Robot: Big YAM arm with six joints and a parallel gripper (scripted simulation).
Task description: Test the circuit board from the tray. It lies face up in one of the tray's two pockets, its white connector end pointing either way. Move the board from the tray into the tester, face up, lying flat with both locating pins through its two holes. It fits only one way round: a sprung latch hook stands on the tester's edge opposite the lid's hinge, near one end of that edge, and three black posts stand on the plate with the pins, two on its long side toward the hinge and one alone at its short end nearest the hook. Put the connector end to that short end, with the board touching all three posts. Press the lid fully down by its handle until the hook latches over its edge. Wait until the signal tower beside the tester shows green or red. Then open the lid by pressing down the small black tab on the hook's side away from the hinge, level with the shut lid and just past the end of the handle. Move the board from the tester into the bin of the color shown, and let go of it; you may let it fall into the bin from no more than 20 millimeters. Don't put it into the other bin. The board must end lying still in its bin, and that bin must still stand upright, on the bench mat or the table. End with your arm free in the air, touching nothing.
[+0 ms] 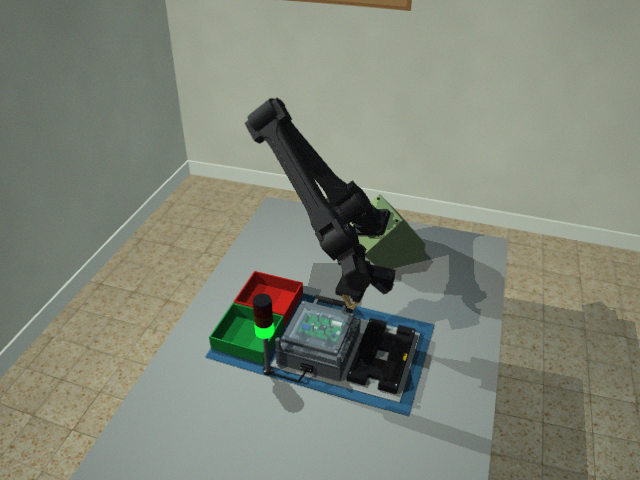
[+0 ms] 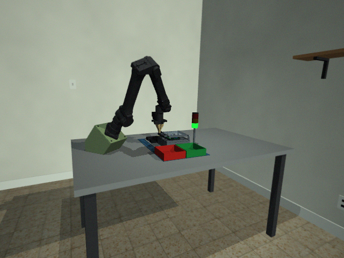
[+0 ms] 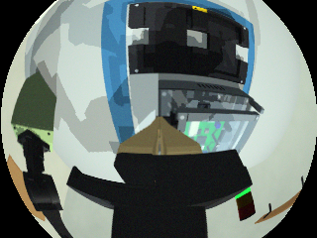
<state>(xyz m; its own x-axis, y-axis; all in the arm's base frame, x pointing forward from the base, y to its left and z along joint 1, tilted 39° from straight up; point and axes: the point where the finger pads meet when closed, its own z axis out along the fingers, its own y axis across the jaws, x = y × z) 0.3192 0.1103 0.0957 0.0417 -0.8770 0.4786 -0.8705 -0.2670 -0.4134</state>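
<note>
Now: the latch hook 10 mm ahead of my hand and 10 mm below it. From my hand the other things lie so: tester plate 80 mm ahead, 50 mm to the right, 30 mm below; then green circuit board 80 mm ahead, 60 mm to the right, 30 mm below; then clear lid 80 mm ahead, 60 mm to the right, 10 mm below.
</note>
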